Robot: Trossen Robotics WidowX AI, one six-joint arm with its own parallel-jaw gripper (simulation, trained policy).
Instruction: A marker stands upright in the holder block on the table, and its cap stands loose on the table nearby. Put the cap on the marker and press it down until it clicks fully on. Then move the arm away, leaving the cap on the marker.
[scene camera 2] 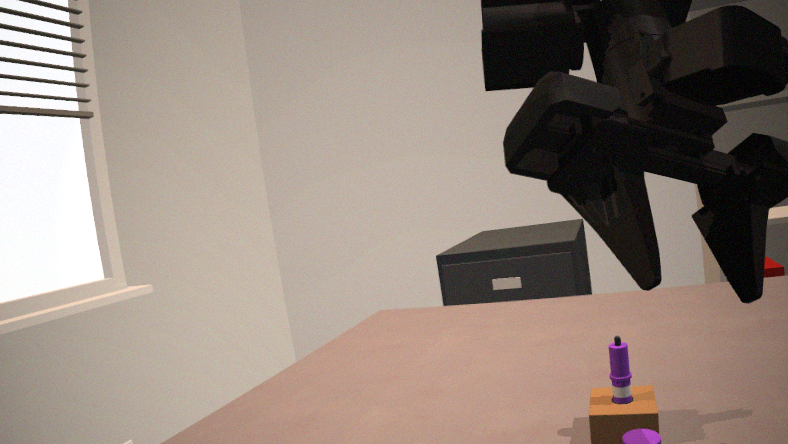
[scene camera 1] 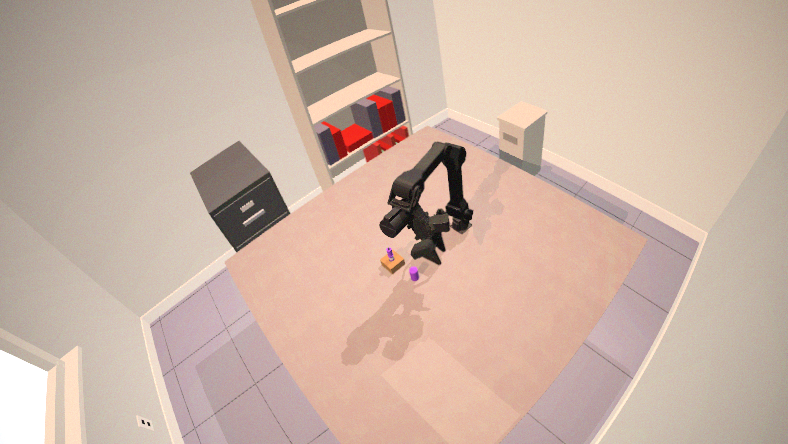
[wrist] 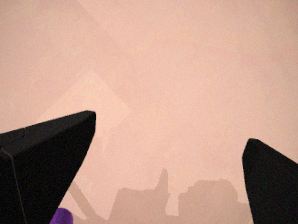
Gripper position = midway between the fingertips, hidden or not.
In view: my gripper (scene camera 2: 705, 294).
My gripper shows as well in scene camera 1 (scene camera 1: 442, 257) and in the wrist view (wrist: 171, 135).
